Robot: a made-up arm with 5 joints. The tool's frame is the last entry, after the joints.
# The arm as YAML. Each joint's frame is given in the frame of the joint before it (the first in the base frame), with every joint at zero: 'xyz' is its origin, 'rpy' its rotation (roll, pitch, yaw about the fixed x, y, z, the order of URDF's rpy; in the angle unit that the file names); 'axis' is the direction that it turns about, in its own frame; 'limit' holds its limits. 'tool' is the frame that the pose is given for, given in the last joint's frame.
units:
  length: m
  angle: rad
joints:
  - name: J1
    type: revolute
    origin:
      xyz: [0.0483, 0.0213, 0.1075]
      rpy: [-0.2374, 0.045, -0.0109]
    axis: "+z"
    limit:
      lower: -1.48
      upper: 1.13
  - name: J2
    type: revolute
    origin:
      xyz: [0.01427, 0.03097, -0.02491]
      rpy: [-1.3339, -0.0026, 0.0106]
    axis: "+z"
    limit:
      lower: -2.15
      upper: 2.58
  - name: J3
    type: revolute
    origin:
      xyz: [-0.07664, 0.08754, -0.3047]
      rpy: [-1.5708, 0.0, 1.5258]
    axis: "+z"
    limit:
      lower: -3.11
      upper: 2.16
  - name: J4
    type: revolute
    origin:
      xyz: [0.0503, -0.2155, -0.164]
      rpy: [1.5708, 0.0, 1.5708]
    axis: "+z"
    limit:
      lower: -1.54
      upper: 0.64
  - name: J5
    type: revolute
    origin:
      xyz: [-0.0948, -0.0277, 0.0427]
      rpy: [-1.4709, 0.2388, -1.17]
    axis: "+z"
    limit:
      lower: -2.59
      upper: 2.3
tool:
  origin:
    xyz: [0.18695, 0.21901, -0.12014]
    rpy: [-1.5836, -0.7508, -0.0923]
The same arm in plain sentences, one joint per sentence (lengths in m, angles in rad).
The arm has five revolute joints in a row. What follows holds with every joint at zero, and every direction is one of the base frame's.
Joint 1 sits 0.0483 m along +x and 0.0213 m along +y and 0.1075 m along +z from the base frame's origin and turns about the direction (0.046298, 0.234692, 0.970967), from -1.48 to 1.13 rad.
Joint 2 sits 0.0131 m along +x and 0.0241 m along +y and 0.0321 m along -z from joint 1 and turns about +y, from -2.15 to 2.58 rad.
Joint 3 sits 0.0805 m along -x and 0.3047 m along -y and 0.084 m along -z from joint 2 and turns about -x, from -3.11 to 2.16 rad.
Joint 4 sits 0.164 m along +x and 0.2155 m along +y and 0.0503 m along -z from joint 3 and turns about -z, from -1.54 to 0.64 rad.
Joint 5 sits 0.0277 m along +x and 0.0948 m along +y and 0.0427 m along -z from joint 4 and turns about the direction (-0.366486, -0.925364, -0.096896), from -2.59 to 2.3 rad.
The tool frame, which is the frame that the pose is given for, sits 0.1553 m along +x and 0.0403 m along +y and 0.2676 m along +z from joint 5; its axes are the base frame's turned by roll 0.159, pitch -0.041 and yaw -1.1386 rad (as in URDF: about the fixed x, then y, then z).

